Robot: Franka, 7 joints.
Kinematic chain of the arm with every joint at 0, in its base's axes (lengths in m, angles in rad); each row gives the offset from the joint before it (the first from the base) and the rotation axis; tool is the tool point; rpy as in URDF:
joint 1: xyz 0 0 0.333 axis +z
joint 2: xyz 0 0 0 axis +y
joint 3: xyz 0 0 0.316 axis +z
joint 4: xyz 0.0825 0 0 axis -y
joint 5: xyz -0.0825 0 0.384 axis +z
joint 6: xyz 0 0 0 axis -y
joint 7: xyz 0.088 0 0 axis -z
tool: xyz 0 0 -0.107 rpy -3.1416 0 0
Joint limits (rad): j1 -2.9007..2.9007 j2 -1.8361..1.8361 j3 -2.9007..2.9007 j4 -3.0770..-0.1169 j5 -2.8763..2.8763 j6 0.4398..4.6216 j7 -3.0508..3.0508
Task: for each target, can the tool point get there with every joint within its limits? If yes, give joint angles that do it. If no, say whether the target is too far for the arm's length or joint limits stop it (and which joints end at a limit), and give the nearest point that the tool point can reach.
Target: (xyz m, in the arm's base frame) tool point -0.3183 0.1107 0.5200
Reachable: yes | joints 1.1208 1.3143 2.3510 -2.8212 0.8057 4.0407 -1.2671
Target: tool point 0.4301 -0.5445 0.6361
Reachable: yes | joints -1.6031 1.0889 1.4653 -1.3205 -0.5516 3.7477 2.4789
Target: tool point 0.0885 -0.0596 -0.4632
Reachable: no: joint limits stop it (at a limit: joint 2) | nearest point 0.1167 -0.0786 -0.3413 | short by 0.127 m
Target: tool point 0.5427 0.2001 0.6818
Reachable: yes | joints -0.3690 0.0574 0.8873 -1.4896 -0.8893 1.6288 0.5184
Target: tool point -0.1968 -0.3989 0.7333
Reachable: yes | joints -0.5471 1.1741 -2.0789 -1.9938 -1.5633 1.7108 -2.5079
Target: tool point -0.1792 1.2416 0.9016
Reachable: no: too far | nearest point -0.1116 0.7734 0.6872 | short by 0.519 m
